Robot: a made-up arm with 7 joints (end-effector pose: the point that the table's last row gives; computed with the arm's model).
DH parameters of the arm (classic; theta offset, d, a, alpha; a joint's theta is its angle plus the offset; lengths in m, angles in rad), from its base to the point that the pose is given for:
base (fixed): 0 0 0 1.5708
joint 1: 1.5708 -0.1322 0 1.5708
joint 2: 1.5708 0 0 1.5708
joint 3: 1.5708 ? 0 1.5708
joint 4: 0 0 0 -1.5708
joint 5: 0 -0.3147 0 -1.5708
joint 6: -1.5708 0 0 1.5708
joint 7: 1.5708 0 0 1.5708
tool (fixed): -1.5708 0 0 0
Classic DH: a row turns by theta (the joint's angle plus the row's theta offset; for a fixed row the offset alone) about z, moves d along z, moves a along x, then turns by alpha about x.
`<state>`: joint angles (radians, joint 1 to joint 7).
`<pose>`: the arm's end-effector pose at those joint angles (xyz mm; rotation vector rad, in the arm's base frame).
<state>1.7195 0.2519 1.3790 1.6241 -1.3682 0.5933 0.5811</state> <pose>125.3 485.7 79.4 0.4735 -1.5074 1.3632</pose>
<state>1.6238 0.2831 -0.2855 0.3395 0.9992 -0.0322 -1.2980</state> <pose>514.0 252.8 128.0 0.3165 -1.1851 1.6415</pose>
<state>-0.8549 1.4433 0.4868 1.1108 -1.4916 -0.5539 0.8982</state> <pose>226.2 521.9 -133.5 0.4178 1.2340 -2.0125</pose>
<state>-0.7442 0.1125 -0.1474 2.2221 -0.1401 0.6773 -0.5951</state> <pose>148.7 100.8 -204.0 0.5958 -0.8489 0.0097</pose>
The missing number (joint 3, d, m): -0.2363
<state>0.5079 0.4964 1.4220 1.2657 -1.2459 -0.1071 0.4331</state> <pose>111.6 550.8 -109.0 1.3222 -0.8211 0.2385</pose>
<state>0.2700 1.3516 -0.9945 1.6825 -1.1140 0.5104 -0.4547</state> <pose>244.2 271.6 -243.4 1.7962 -1.0379 -2.0333</pose>
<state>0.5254 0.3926 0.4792 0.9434 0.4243 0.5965 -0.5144</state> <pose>368.1 401.8 -184.3 0.4136 -0.8455 0.9771</pose>
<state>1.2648 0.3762 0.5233 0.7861 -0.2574 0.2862 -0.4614</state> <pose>425.9 404.2 67.7 0.7566 -1.5675 1.0006</pose>
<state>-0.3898 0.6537 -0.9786 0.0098 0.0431 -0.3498 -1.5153</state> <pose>-165.2 465.2 -406.7 1.5699 -0.5489 -1.1262</pose>
